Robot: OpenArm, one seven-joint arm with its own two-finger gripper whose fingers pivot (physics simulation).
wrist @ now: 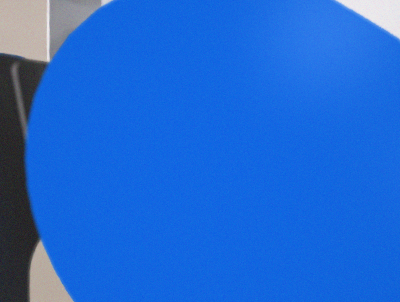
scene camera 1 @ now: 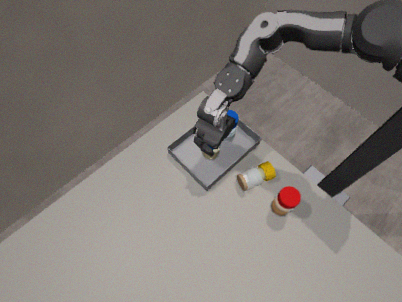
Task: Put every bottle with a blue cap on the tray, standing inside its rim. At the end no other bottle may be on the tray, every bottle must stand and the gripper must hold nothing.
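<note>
My gripper (scene camera 1: 210, 149) is shut on a blue-capped bottle (scene camera 1: 210, 154) (wrist: 215, 150), whose blue cap fills most of the wrist view. The gripper hides most of this bottle in the scene view; its pale lower part shows below the fingers, over the middle of the tray. Whether its base touches the tray floor I cannot tell. The grey tray (scene camera 1: 207, 187) has a low rim. A second blue-capped bottle (scene camera 1: 232, 118) stands in the tray toward the back, partly behind the gripper.
A yellow-capped bottle (scene camera 1: 254, 177) lies on its side on the table (scene camera 1: 150, 225), close to the tray's right side. A red-capped bottle (scene camera 1: 287, 198) stands farther right, near the table's edge. A dark post (scene camera 1: 365, 150) rises beyond that edge.
</note>
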